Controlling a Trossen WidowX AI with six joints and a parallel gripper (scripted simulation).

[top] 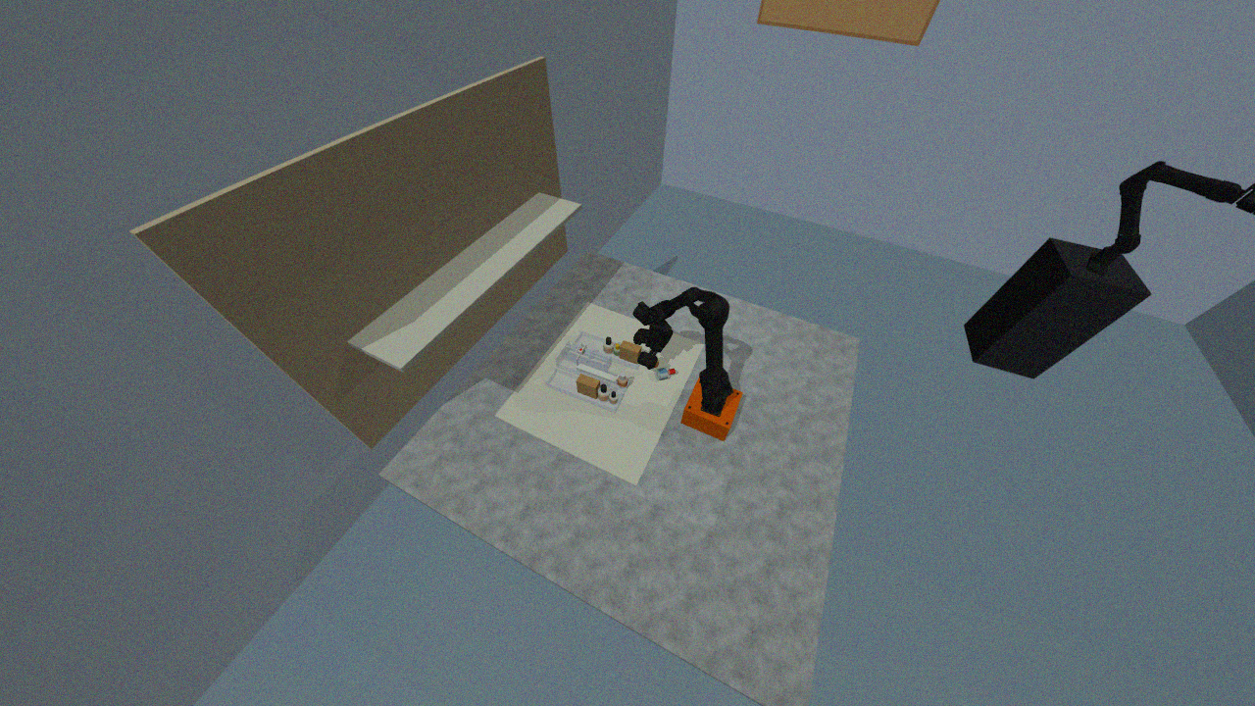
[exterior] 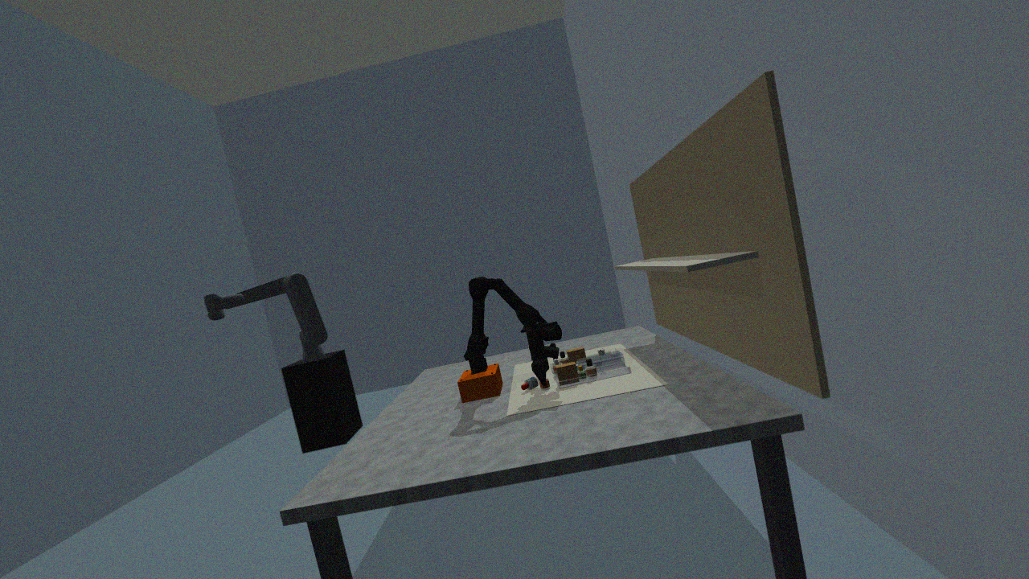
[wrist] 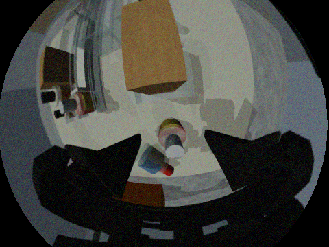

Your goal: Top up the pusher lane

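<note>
The pusher plate lies 18 cm ahead of my gripper tip, 10 cm to the left of it and 2 cm above it. Also, from my gripper tip: clear lane: 22 cm ahead, 10 cm to the left, 1 cm below.
</note>
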